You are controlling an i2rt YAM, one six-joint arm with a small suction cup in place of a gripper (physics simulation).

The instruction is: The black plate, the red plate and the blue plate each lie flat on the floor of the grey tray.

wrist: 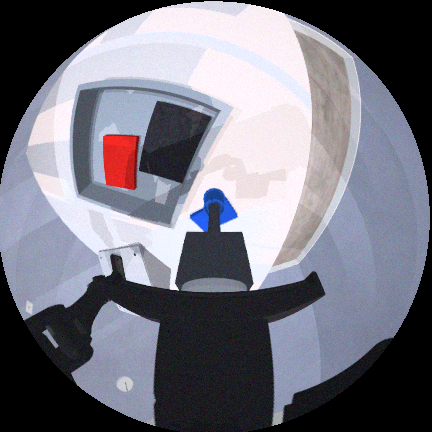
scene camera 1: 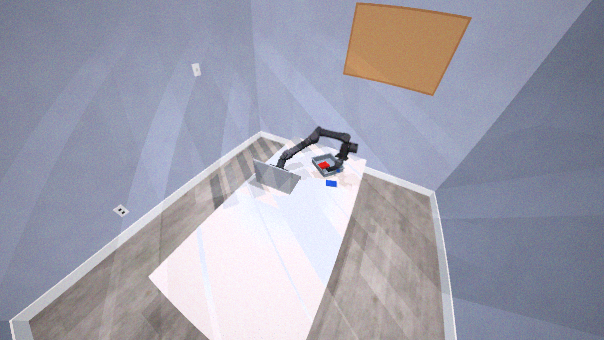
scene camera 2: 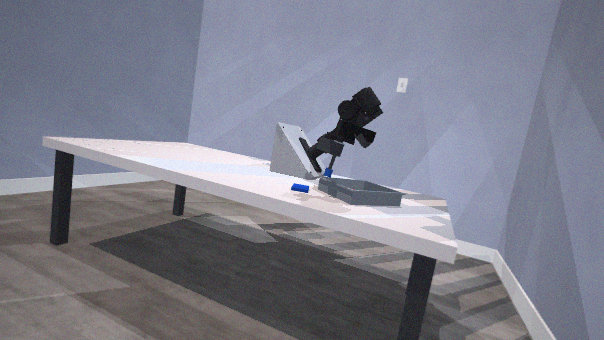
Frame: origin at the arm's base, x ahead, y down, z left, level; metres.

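Where they show: hand at its tool point: (wrist: 213, 197) (scene camera 1: 338, 171) (scene camera 2: 327, 175); arm's base at its link origin: (scene camera 2: 309, 155).
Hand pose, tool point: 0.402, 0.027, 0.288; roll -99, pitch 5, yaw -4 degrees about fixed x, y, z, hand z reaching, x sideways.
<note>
Each offset is from my tool point to the top centre of the thing, as dx, dy, dz. Level surfaces: height alone.
The grey tray {-0.130, +0.022, +0.083} (scene camera 1: 315, 160) (scene camera 2: 363, 197) (wrist: 81, 141) stands on the white table. The red plate {-0.162, +0.058, +0.068} (scene camera 1: 323, 164) (wrist: 120, 160) lies inside it on the left. The black plate {-0.057, +0.059, +0.072} (scene camera 1: 332, 168) (wrist: 173, 141) lies inside beside it, reaching the tray's right wall; I cannot tell whether it lies fully flat. The blue plate {-0.004, +0.062, -0.098} (scene camera 1: 331, 183) (scene camera 2: 299, 187) (wrist: 198, 219) lies on the table outside the tray. My suction cup (scene camera 2: 327, 172) (wrist: 213, 197) hangs in the air near the tray's corner, above the table, with nothing on it. In the wrist view it stands in front of the blue plate.
The arm's grey wedge-shaped mount (scene camera 1: 274, 177) (scene camera 2: 287, 152) (wrist: 132, 257) stands on the table {dy +0.072} (scene camera 1: 253, 253) (scene camera 2: 168, 160) behind the tray. The table's edge runs close past the tray and the blue plate, with wooden floor below.
</note>
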